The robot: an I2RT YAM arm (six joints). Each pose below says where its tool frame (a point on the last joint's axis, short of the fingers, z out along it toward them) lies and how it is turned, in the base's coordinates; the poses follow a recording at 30 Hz.
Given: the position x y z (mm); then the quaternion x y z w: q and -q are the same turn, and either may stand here.
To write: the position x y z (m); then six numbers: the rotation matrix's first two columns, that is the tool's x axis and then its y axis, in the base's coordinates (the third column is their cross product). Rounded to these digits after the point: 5 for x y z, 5 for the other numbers.
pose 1, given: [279.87 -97.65 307.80 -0.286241 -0.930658 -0.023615 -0.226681]
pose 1, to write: [0.27987 -0.09765 0.30780 -0.73336 0.54349 -0.40841 0.52208 0.83502 0.17373]
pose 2, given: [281.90 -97.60 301.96 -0.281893 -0.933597 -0.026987 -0.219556]
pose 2, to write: [0.28190 -0.09760 0.30196 -0.74466 0.53820 -0.39474 0.51450 0.83962 0.17417]
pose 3, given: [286.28 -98.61 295.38 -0.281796 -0.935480 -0.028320 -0.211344]
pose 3, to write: [0.28628 -0.09861 0.29538 -0.75185 0.53920 -0.37946 0.51526 0.83958 0.17210]
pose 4, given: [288.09 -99.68 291.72 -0.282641 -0.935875 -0.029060 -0.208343]
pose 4, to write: [0.28809 -0.09968 0.29172 -0.75341 0.54114 -0.37354 0.51692 0.83854 0.17217]
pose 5, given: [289.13 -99.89 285.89 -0.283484 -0.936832 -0.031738 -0.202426]
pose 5, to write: [0.28913 -0.09989 0.28589 -0.75732 0.54400 -0.36128 0.51830 0.83726 0.17424]
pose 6, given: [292.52 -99.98 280.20 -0.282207 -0.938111 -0.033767 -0.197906]
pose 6, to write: [0.29252 -0.09998 0.28020 -0.76238 0.54285 -0.35226 0.51612 0.83844 0.17506]
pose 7, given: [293.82 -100.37 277.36 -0.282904 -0.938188 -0.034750 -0.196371]
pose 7, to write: [0.29382 -0.10037 0.27736 -0.76281 0.54448 -0.34880 0.51719 0.83752 0.17631]
